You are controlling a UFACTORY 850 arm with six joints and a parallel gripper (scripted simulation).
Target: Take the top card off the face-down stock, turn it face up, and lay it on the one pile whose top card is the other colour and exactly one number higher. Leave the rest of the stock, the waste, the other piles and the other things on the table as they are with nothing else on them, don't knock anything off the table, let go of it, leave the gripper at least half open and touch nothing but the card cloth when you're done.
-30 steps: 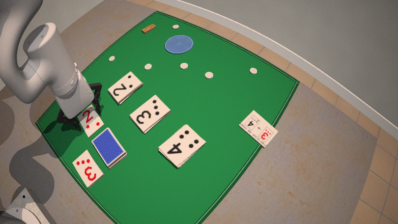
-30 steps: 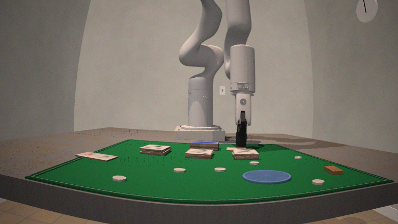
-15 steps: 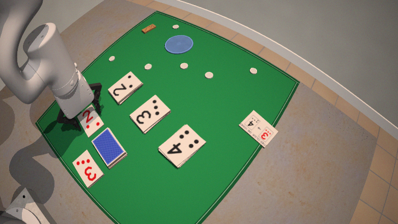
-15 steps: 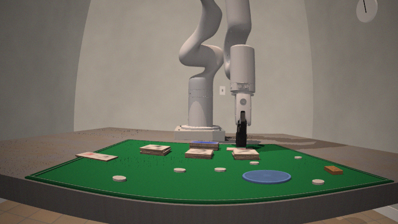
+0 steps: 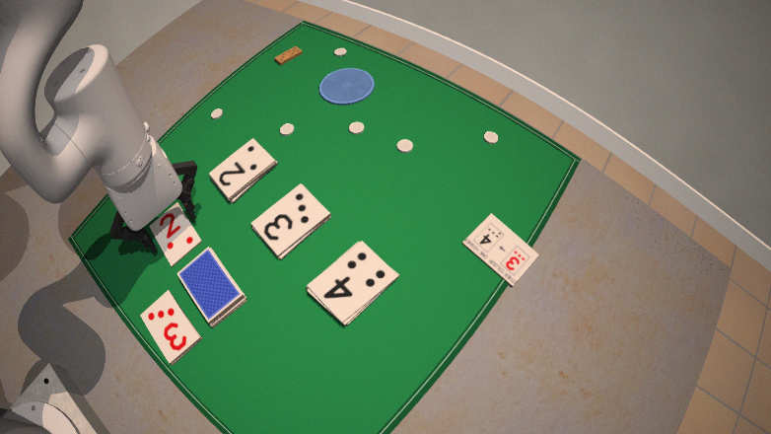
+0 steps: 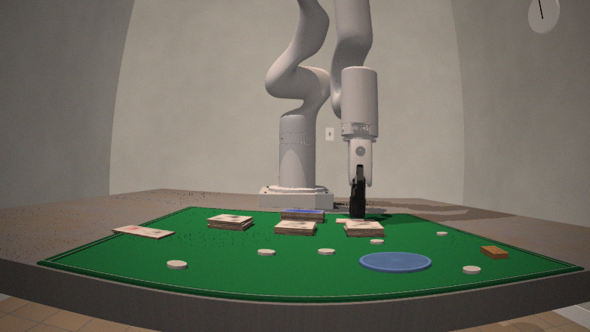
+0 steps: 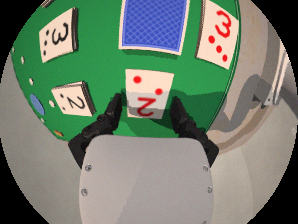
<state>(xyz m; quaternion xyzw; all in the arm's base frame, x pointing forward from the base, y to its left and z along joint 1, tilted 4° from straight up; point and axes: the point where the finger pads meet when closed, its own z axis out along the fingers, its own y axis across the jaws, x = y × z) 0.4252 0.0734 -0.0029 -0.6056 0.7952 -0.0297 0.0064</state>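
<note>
The card is 30 mm below my hand. Round my hand: green card cloth: 150 mm ahead, 130 mm to the right, 40 mm below.
</note>
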